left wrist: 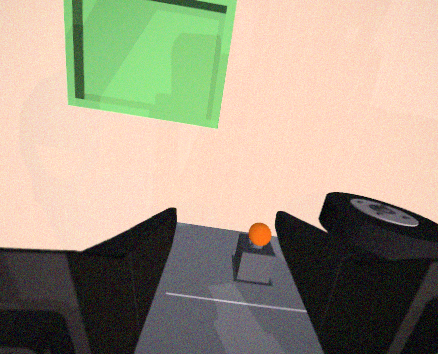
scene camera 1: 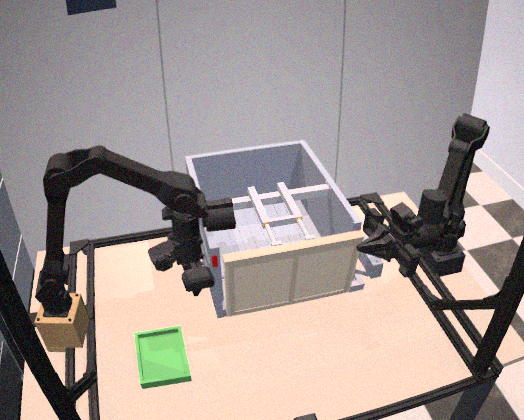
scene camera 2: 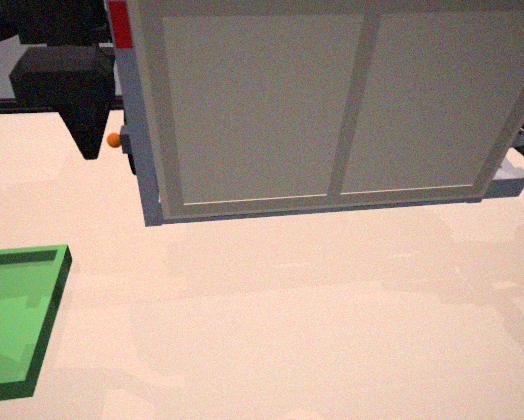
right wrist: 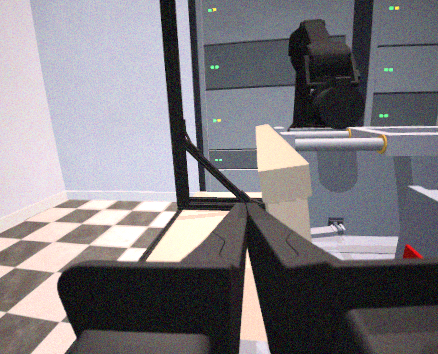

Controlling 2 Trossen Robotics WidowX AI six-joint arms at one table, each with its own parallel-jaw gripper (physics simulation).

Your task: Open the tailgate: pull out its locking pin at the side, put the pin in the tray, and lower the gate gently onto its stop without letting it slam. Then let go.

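Places are measured from the left arm's base along level axes (x left, y back, z up), in millimetres.
Pixels of known places: left gripper, fingertip midpoint: (left wrist: 226, 216) (scene camera 2: 93, 143); right gripper, fingertip midpoint: (scene camera 1: 357, 248) (right wrist: 244, 211); left arm's base, origin of the base link: (scene camera 1: 57, 307); right arm's base, origin of the base link: (scene camera 1: 443, 247).
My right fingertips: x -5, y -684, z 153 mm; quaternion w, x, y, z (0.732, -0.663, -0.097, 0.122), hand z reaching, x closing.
Ahead of a thing's pixels: the offset from my right fingertips to its top centre. "*": to the spot under its first point.
The tan tailgate (scene camera 1: 260, 285) (scene camera 2: 265, 110) (right wrist: 285, 155) stands upright, closed across the grey truck bed. The locking pin's orange knob (scene camera 2: 114, 140) (left wrist: 260, 234) sticks out of a small grey bracket {* dy +329, dx +78, dz -134 mm} (left wrist: 255, 267) on the bed's side. The green tray {dy +437, dx -62, dz -240 mm} (scene camera 1: 165, 384) (scene camera 2: 51, 312) (left wrist: 185, 119) lies on the table and holds no pin. My left gripper (scene camera 1: 181, 267) (left wrist: 226, 216) is open and empty beside that side. In the left wrist view the knob appears between its fingertips, nearer the right-hand one; scene camera 2 shows a finger a small gap from it. My right gripper (scene camera 1: 361, 245) (right wrist: 244, 211) is shut, near the gate's top corner.
The truck bed {* dy +145, dx +424, dz +18 mm} (scene camera 1: 272, 145) has high side walls and a pale ladder-like frame {* dy +150, dx +78, dz +25 mm} (scene camera 1: 282, 219) inside, behind the gate. A red marker {* dy +294, dx +1, dz -17 mm} (scene camera 1: 215, 261) (scene camera 2: 120, 25) is on its left corner post. Dark frame rails (scene camera 1: 91, 300) run along the table's edges.
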